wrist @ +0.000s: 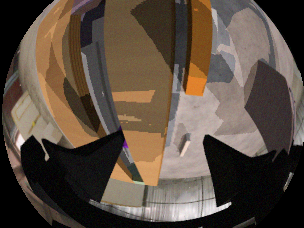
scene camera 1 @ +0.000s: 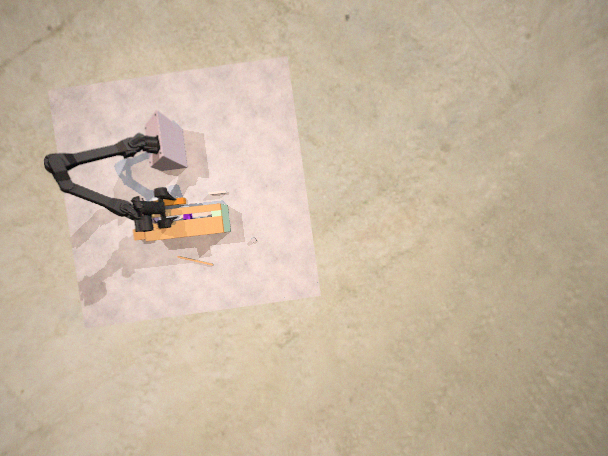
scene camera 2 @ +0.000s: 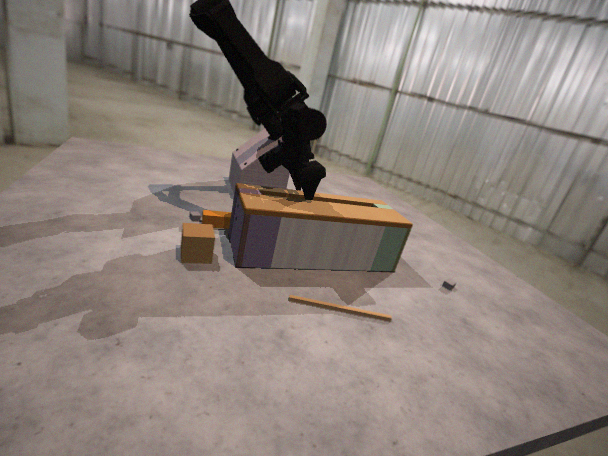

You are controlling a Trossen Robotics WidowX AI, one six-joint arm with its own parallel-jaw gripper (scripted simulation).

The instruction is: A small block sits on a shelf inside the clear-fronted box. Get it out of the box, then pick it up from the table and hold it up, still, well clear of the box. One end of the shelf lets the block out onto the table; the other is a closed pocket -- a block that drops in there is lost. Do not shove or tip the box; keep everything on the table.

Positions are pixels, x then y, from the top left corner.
Labels:
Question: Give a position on a clear-fronted box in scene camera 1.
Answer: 207,219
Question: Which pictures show the clear-fronted box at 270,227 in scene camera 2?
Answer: The wrist view, scene camera 1 and scene camera 2: all of them.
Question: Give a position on a clear-fronted box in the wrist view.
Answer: At 97,72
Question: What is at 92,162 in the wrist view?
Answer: The gripper.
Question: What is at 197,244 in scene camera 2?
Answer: An orange cube.

